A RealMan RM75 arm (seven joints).
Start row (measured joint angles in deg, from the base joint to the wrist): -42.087 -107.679 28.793 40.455 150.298 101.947 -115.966
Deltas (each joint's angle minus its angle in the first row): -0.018 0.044 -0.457 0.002 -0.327 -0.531 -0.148; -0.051 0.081 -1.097 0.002 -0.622 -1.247 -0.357; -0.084 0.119 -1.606 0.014 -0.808 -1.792 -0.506; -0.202 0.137 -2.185 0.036 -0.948 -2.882 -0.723; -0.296 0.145 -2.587 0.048 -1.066 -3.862 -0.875; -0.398 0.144 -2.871 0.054 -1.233 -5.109 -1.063; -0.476 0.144 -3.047 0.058 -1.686 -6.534 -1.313; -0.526 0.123 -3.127 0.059 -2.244 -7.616 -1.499; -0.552 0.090 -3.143 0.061 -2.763 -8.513 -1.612; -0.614 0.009 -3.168 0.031 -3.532 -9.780 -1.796; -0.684 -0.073 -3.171 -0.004 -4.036 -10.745 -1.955
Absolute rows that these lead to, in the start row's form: -42.105 -107.635 28.336 40.457 149.971 101.416 -116.114; -42.138 -107.598 27.696 40.457 149.676 100.700 -116.323; -42.171 -107.560 27.187 40.469 149.490 100.155 -116.472; -42.289 -107.542 26.608 40.491 149.350 99.065 -116.689; -42.383 -107.534 26.206 40.503 149.232 98.085 -116.841; -42.485 -107.535 25.922 40.509 149.065 96.838 -117.029; -42.563 -107.535 25.746 40.513 148.612 95.413 -117.279; -42.613 -107.556 25.666 40.514 148.054 94.331 -117.465; -42.639 -107.589 25.650 40.516 147.535 93.434 -117.578; -42.701 -107.670 25.625 40.486 146.766 92.167 -117.762; -42.771 -107.752 25.622 40.451 146.262 91.202 -117.921
